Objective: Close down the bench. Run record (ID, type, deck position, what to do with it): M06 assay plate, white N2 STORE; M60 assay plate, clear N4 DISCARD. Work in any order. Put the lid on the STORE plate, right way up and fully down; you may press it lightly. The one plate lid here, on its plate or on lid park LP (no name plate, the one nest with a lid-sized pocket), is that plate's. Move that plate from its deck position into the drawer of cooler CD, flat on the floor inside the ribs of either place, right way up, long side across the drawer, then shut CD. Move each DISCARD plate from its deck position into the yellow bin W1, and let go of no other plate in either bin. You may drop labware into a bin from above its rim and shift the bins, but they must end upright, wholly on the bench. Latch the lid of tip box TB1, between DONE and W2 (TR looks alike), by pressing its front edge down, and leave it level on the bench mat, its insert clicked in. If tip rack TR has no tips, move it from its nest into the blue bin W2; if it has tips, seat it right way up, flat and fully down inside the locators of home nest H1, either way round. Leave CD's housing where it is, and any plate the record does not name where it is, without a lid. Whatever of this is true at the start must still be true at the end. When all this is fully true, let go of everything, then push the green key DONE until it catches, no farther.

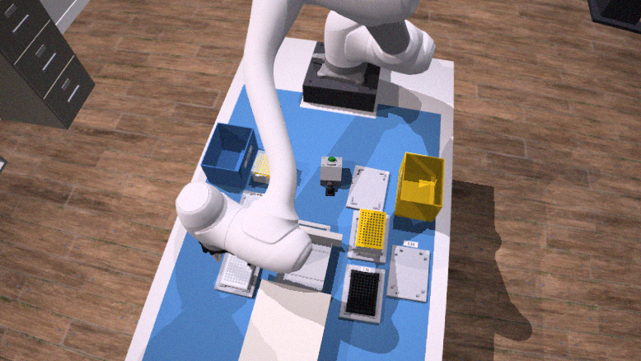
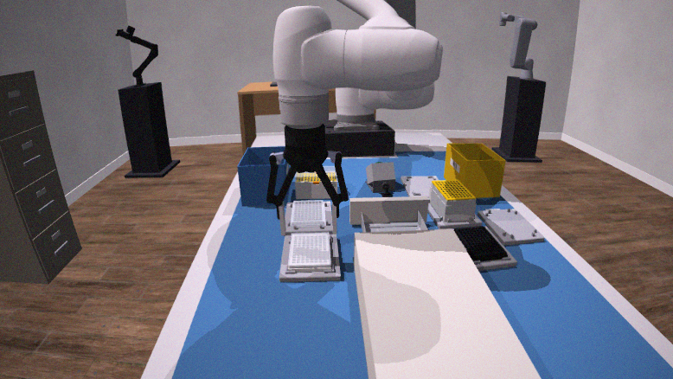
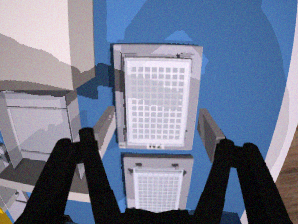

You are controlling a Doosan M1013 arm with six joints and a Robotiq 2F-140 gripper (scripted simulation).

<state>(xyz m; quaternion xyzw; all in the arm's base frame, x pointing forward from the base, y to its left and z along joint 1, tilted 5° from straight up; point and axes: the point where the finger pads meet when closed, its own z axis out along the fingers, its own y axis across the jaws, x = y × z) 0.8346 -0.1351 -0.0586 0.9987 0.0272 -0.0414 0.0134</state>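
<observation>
The clear plate lid is 6 cm below my hand. Round my hand: white plate M06 (7 cm below); nest N2 (8 cm below); clear assay plate (18 cm behind, 2 cm to the right, 7 cm below).
</observation>
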